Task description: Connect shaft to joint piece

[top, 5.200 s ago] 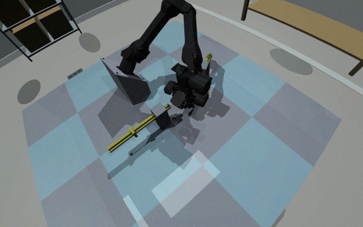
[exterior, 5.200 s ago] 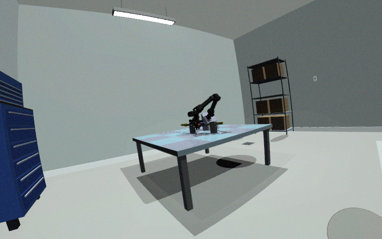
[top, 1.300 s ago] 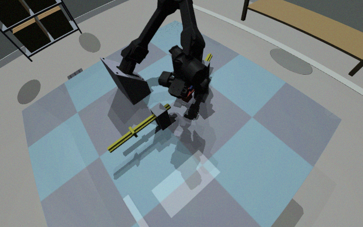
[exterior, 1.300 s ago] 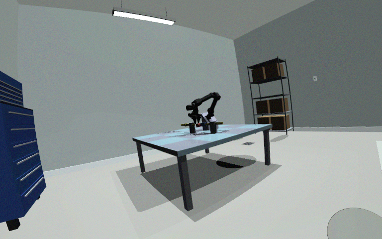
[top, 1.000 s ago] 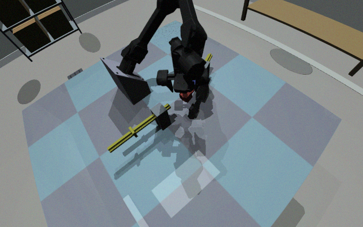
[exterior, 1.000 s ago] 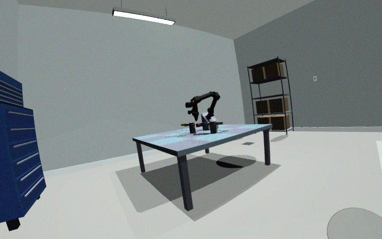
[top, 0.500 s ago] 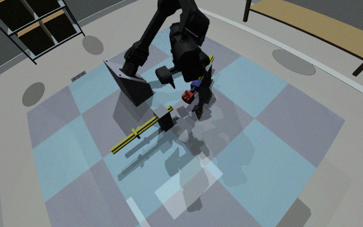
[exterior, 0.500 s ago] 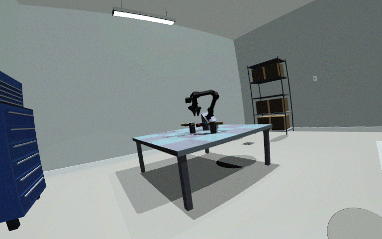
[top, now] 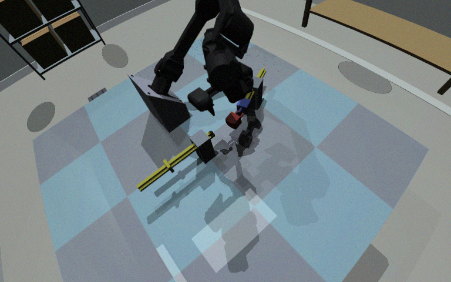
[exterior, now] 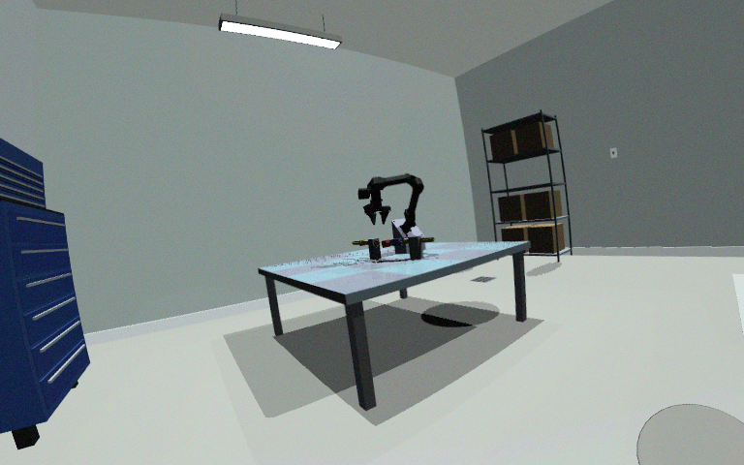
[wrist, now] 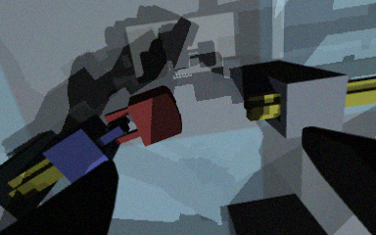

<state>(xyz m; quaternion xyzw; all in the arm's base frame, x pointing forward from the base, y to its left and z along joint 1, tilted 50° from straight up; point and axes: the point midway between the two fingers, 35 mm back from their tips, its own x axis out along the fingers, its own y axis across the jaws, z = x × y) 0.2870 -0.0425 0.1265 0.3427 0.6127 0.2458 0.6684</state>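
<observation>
My gripper tip is 11 cm above the dark red joint piece, 4 cm to the right of it and 1 cm past it.
</observation>
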